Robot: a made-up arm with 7 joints. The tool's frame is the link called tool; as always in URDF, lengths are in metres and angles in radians. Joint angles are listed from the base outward.
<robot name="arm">
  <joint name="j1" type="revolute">
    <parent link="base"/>
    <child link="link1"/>
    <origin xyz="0 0 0" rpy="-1.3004 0.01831 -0.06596"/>
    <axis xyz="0 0 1"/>
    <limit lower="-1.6" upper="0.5"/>
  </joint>
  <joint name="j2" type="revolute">
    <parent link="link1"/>
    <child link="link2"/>
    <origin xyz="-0.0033 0.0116 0.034" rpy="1.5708 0 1.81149"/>
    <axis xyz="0 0 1"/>
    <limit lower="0" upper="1.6"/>
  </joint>
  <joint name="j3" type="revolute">
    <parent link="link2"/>
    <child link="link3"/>
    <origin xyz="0.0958 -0.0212 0.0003" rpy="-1.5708 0 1.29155"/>
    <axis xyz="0 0 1"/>
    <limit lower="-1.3" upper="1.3"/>
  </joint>
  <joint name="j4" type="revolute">
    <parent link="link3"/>
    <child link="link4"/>
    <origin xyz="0 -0.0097 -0.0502" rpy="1.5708 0 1.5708"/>
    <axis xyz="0 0 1"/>
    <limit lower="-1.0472" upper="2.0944"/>
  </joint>
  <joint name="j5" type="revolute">
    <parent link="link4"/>
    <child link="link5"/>
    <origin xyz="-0.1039 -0.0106 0.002" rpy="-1.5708 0 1.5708"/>
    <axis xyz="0 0 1"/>
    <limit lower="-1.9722" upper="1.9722"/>
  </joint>
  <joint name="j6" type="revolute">
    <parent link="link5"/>
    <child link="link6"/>
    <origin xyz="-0.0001 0 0.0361" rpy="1.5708 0 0"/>
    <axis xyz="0 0 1"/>
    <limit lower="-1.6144" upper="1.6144"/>
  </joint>
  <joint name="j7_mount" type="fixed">
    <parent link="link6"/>
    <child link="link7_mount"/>
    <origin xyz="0.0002 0.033 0"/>
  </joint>
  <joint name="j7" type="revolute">
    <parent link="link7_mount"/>
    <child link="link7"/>
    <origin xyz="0.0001 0.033 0" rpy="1.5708 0 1.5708"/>
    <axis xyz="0 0 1"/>
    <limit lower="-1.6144" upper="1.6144"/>
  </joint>
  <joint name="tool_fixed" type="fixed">
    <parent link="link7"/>
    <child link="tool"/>
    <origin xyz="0 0 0"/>
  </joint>
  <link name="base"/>
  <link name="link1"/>
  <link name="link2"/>
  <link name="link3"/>
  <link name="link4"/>
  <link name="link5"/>
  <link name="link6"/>
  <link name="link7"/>
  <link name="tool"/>
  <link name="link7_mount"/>
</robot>
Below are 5 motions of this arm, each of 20 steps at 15 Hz.
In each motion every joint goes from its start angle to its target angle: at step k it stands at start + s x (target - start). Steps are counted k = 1, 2, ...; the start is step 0. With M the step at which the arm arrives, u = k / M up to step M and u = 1 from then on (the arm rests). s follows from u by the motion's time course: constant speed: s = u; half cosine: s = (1 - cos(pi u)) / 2; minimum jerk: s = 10 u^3 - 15 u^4 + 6 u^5.
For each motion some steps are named. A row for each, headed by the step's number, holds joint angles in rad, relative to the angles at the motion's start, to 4 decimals.
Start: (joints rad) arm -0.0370 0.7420 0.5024 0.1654 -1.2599 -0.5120 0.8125
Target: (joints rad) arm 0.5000 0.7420 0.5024 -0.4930 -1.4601 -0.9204 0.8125
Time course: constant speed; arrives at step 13
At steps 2, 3, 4, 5, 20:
2: 0.0826 0.0000 0.0000 -0.1013 -0.0308 -0.0628 0.0000
3: 0.1239 0.0000 0.0000 -0.1519 -0.0462 -0.0942 0.0000
4: 0.1652 0.0000 0.0000 -0.2026 -0.0616 -0.1257 0.0000
5: 0.2065 0.0000 0.0000 -0.2532 -0.0770 -0.1571 0.0000
20: 0.5370 0.0000 0.0000 -0.6584 -0.2002 -0.4084 0.0000

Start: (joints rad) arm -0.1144 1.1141 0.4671 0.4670 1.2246 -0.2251 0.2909
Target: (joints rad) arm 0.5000 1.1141 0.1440 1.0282 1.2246 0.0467 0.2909
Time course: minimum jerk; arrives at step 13
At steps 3, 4, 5, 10, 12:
3: 0.0518 0.0000 -0.0272 0.0473 0.0000 0.0229 0.0000
4: 0.1065 0.0000 -0.0560 0.0973 0.0000 0.0471 0.0000
5: 0.1789 0.0000 -0.0941 0.1634 0.0000 0.0792 0.0000
10: 0.5626 0.0000 -0.2959 0.5139 0.0000 0.2489 0.0000
12: 0.6119 0.0000 -0.3218 0.5589 0.0000 0.2707 0.0000

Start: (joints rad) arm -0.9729 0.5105 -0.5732 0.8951 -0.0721 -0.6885 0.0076
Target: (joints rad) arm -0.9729 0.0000 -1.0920 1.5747 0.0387 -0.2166 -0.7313
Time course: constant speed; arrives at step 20
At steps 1, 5, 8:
1: 0.0000 -0.0255 -0.0259 0.0340 0.0055 0.0236 -0.0369
5: 0.0000 -0.1276 -0.1297 0.1699 0.0277 0.1180 -0.1847
8: 0.0000 -0.2042 -0.2075 0.2718 0.0443 0.1888 -0.2956

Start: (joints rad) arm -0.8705 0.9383 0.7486 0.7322 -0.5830 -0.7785 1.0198
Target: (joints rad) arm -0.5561 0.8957 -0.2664 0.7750 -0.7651 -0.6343 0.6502
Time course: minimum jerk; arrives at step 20
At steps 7, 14, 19, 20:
7: 0.0739 -0.0100 -0.2387 0.0101 -0.0428 0.0339 -0.0869
14: 0.2631 -0.0357 -0.8495 0.0358 -0.1524 0.1207 -0.3093
19: 0.3140 -0.0426 -1.0138 0.0428 -0.1819 0.1440 -0.3692
20: 0.3144 -0.0426 -1.0150 0.0428 -0.1821 0.1442 -0.3696

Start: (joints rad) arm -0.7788 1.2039 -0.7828 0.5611 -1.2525 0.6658 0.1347
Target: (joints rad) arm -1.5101 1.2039 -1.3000 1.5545 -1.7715 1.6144 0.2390
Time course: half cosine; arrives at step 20
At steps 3, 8, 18, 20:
3: -0.0399 0.0000 -0.0282 0.0541 -0.0283 0.0517 0.0057
8: -0.2527 0.0000 -0.1787 0.3432 -0.1793 0.3277 0.0360
18: -0.7134 0.0000 -0.5045 0.9691 -0.5063 0.9254 0.1017
20: -0.7313 0.0000 -0.5172 0.9934 -0.5190 0.9486 0.1043

